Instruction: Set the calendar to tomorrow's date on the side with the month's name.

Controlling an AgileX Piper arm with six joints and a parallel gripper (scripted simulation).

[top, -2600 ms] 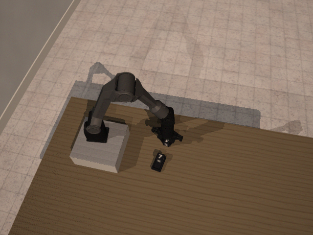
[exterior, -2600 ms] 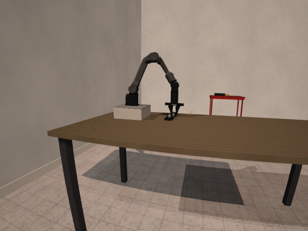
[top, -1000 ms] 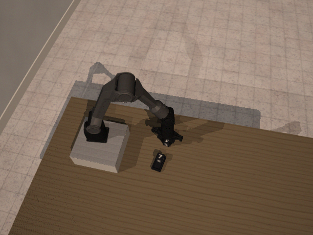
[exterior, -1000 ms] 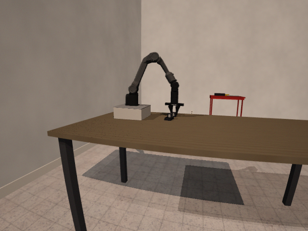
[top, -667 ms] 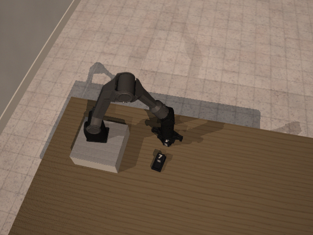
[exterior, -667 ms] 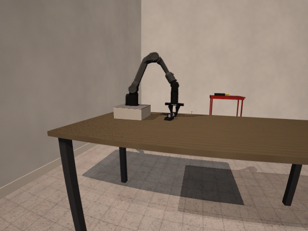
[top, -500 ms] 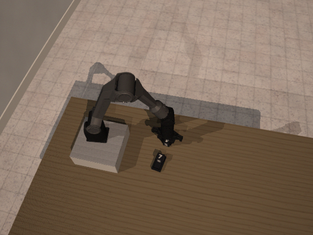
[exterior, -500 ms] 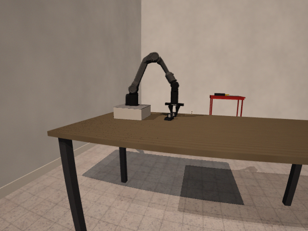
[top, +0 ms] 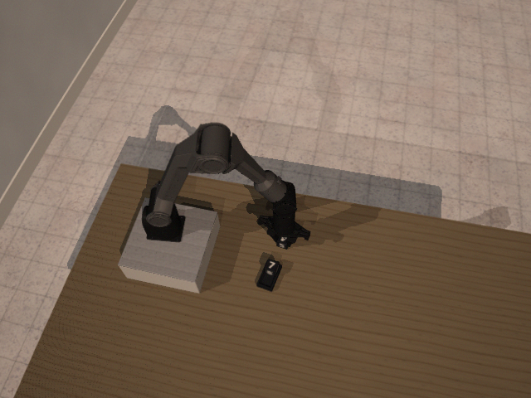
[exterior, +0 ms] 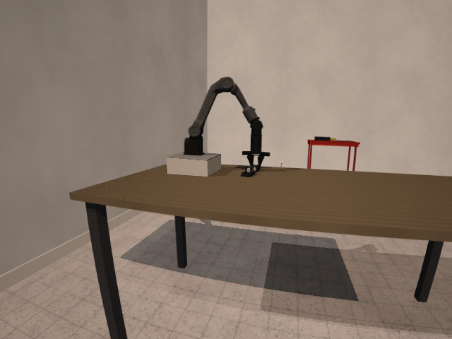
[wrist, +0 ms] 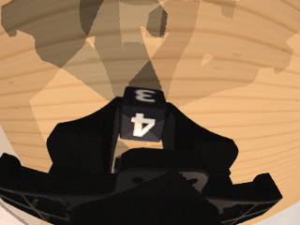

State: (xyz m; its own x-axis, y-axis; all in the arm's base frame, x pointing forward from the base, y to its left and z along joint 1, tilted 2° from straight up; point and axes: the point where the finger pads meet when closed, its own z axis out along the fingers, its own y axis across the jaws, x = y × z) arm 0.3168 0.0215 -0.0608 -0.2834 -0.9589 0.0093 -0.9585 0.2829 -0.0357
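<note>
The black number cube lies 3 cm behind my hand, 9 cm to the right of it and 1 cm above it. The rest, counted from my hand: tray (3 cm behind, 11 cm to the right, 1 cm below).
</note>
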